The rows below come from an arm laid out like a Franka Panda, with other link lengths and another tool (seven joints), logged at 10 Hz.
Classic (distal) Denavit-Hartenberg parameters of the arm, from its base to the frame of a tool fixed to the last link. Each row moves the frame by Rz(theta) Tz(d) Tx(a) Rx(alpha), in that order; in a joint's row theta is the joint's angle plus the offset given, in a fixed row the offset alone. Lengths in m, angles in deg.
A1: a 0, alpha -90, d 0.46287, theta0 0
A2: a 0, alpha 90, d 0, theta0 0
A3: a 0.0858, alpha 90, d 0.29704, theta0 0
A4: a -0.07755, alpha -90, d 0, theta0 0
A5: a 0, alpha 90, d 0.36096, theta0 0
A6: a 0.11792, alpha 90, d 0, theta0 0
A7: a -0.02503, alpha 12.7, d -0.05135, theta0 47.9
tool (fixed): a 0, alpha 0, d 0.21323, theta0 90
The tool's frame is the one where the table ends.
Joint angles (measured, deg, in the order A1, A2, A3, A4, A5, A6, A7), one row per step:
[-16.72 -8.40 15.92 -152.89 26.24 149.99 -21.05]
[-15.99 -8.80 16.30 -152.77 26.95 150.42 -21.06]
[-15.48 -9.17 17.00 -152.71 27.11 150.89 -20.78]
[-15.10 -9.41 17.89 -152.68 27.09 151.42 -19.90]
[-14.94 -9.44 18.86 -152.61 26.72 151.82 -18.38]
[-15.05 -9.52 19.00 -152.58 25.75 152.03 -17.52]
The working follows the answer.
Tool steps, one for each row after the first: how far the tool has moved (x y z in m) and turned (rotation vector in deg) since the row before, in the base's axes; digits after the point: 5 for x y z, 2 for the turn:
[0.00202 0.00760 0.00498 0.08 -0.90 0.45]
[0.00135 0.00864 0.00407 -0.24 -0.77 0.70]
[0.00130 0.00903 0.00289 -0.25 -0.55 0.30]
[0.00134 0.00828 0.00118 -0.24 -0.16 -0.14]
[0.00094 0.00049 0.00095 -0.53 -0.15 -0.07]

Tool pose at each row, in the base's axes (x y z in m, rotation vector in deg; rounded; the steps above come from the unrounded poses):
[0.46282 0.02669 0.38400 -53.20 147.06 15.88]
[0.46483 0.03429 0.38898 -53.66 146.03 15.63]
[0.46619 0.04293 0.39305 -54.58 145.14 15.13]
[0.46749 0.05197 0.39594 -55.01 144.60 14.61]
[0.46883 0.06025 0.39712 -54.90 144.61 14.18]
[0.46976 0.06074 0.39807 -55.00 144.69 13.42]

